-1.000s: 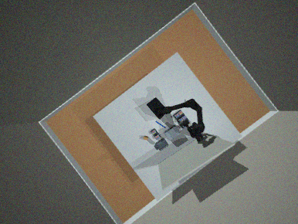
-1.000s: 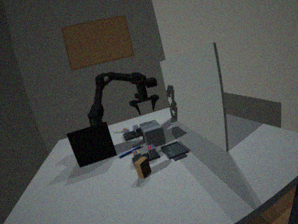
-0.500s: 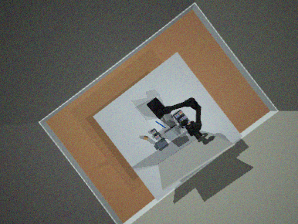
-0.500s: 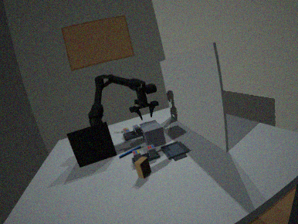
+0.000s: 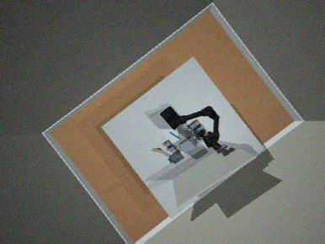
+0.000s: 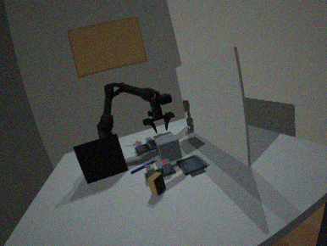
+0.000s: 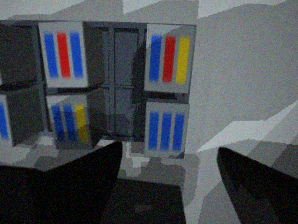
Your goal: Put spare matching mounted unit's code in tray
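Now: the dark tray 350 mm to the right of my gripper tip, 80 mm below it and 20 mm behind it. Round my gripper tip: grey panel (210 mm to the right, 200 mm ahead, 140 mm above); then blue pen (200 mm to the right, 200 mm behind, 80 mm below); then dark rack (80 mm below, 80 mm behind, 40 mm to the left).
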